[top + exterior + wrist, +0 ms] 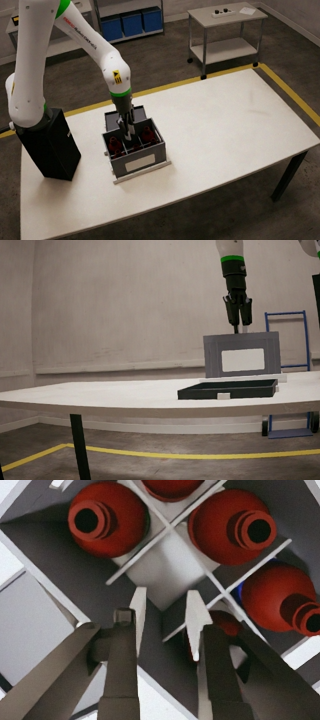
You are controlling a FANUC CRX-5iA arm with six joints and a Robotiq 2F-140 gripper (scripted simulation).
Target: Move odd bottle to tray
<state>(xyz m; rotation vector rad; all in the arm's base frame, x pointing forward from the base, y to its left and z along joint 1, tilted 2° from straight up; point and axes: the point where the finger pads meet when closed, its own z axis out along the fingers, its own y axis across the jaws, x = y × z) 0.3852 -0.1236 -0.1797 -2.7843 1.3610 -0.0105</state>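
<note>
Now: hand 1 cm past the crate, 4 cm to the left of it and 9 cm above it. Round my hand: dark tray 6 cm ahead, 24 cm to the left, 16 cm below; bottle 9 cm behind, 1 cm to the left, 8 cm below.
</note>
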